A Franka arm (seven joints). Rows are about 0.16 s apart.
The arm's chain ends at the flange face. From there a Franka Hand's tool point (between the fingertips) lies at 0.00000 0.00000 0.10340 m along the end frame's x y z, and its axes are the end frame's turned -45 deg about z.
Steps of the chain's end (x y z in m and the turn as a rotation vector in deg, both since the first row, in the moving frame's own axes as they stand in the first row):
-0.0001, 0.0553, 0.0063, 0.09, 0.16, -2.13
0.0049, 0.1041, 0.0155, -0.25, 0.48, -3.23
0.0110, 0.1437, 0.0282, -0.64, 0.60, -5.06
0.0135, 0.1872, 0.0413, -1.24, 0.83, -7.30
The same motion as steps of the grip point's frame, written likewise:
-0.0389, 0.0391, 0.0063, -0.05, 0.18, -2.13
-0.0698, 0.0780, 0.0155, -0.52, 0.16, -3.23
-0.0938, 0.1110, 0.0282, -0.88, -0.03, -5.06
-0.1232, 0.1446, 0.0413, -1.46, -0.29, -7.30

